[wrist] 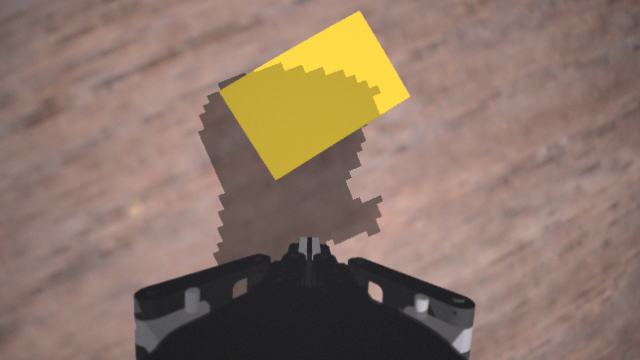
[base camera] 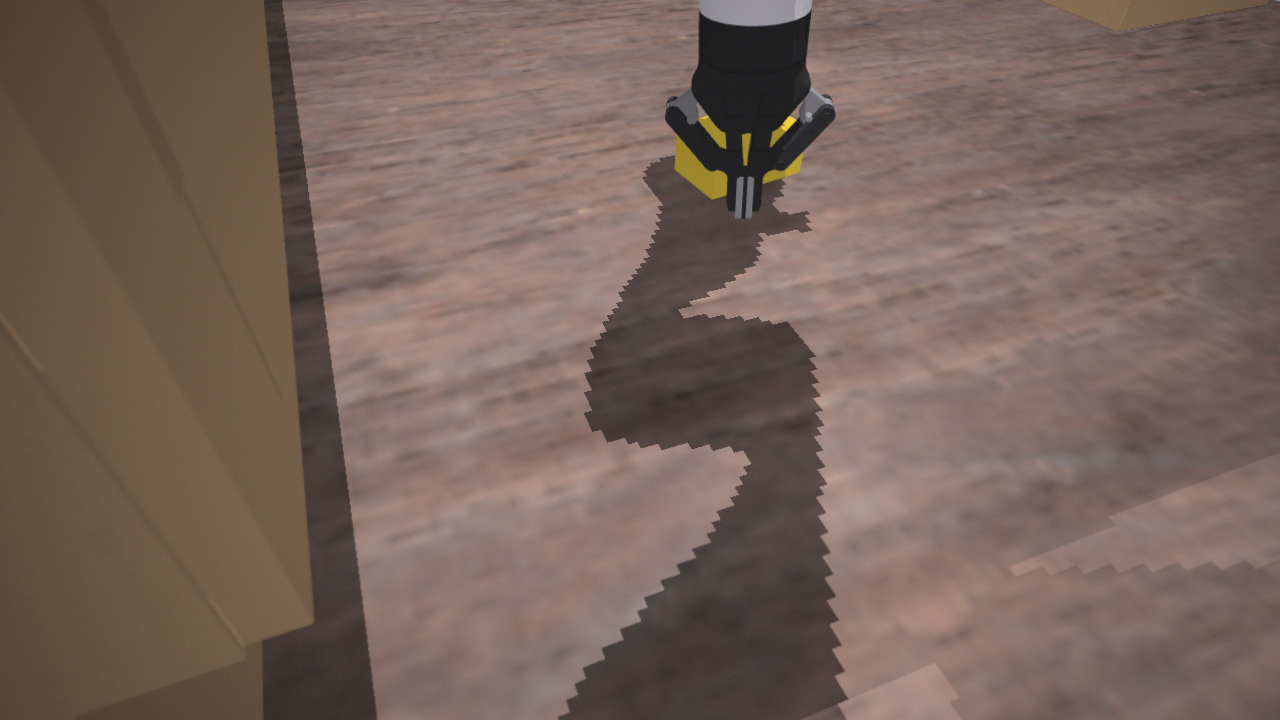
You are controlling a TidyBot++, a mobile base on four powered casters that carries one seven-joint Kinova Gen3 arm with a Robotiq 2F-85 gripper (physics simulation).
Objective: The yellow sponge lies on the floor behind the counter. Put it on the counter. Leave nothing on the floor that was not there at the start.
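Frame: origin at the arm's base, x ahead, y down, z left, level; centimetres.
Seen in the pictures: gripper, fingertip midpoint: (wrist: 309, 250) (base camera: 742, 213).
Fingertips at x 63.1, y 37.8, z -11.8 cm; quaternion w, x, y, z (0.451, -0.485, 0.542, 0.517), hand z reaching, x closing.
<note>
A point is followed by its place in that frame.
The yellow sponge (base camera: 700, 167) {z -9.0, x 70.4, y 37.5 cm} (wrist: 310, 105) {z -12.5, x 72.8, y 35.1 cm} lies on the floor, turned at an angle. In the base camera view it is partly hidden behind the gripper. My gripper (base camera: 743, 198) {z -11.8, x 63.1, y 37.8 cm} (wrist: 309, 250) {z -11.8, x 63.1, y 37.8 cm} is shut with its fingertips together and nothing between them. It points down, on the base camera's side of the sponge. In the wrist view the sponge lies ahead of the fingertips, with a gap of floor showing between them. The arm's shadow falls over most of the sponge. I cannot tell exactly how high the fingertips are above the floor.
A tan wooden cabinet-like block (base camera: 134, 358) {z 8.2, x 21.0, y 14.4 cm} fills the left side of the base camera view. Another tan block (base camera: 1145, 10) {z -71.3, x 109.8, y 37.4 cm} shows in part at the top right. The wood-patterned floor (base camera: 1029, 313) {z -31.5, x 51.8, y 39.6 cm} (wrist: 525, 200) {z -32.3, x 64.6, y 39.6 cm} lies between them, crossed by the arm's long shadow.
</note>
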